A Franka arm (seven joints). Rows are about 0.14 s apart.
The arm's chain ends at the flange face. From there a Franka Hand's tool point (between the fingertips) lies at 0.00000 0.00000 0.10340 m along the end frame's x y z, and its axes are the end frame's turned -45 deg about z.
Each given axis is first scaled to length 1.
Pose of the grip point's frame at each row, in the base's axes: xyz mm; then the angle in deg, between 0 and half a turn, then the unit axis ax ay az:
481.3, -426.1, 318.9, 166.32, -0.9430, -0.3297, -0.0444
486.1, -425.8, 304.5, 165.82, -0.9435, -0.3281, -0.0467
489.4, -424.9, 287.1, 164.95, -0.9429, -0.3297, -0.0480
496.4, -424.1, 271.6, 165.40, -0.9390, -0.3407, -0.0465
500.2, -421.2, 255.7, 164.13, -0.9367, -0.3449, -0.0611
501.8, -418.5, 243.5, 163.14, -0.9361, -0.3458, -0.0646
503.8, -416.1, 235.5, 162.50, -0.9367, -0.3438, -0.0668
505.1, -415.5, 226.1, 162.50, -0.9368, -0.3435, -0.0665
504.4, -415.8, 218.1, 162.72, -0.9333, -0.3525, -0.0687
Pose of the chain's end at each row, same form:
480.8, -452.1, 419.0, 165.42, -0.9984, 0.0563, 0.0049
485.4, -452.8, 404.3, 164.86, -0.9983, 0.0580, 0.0045
489.1, -453.4, 386.5, 164.00, -0.9984, 0.0563, 0.0062
496.4, -451.8, 371.2, 164.48, -0.9990, 0.0446, 0.0061
498.3, -452.0, 354.4, 162.67, -0.9992, 0.0399, -0.0031
499.9, -451.1, 341.6, 161.60, -0.9992, 0.0388, -0.0030
501.8, -449.9, 333.2, 160.91, -0.9992, 0.0409, -0.0028
503.2, -449.2, 323.8, 160.92, -0.9991, 0.0412, -0.0025
502.3, -449.4, 315.9, 161.03, -0.9995, 0.0316, -0.0053

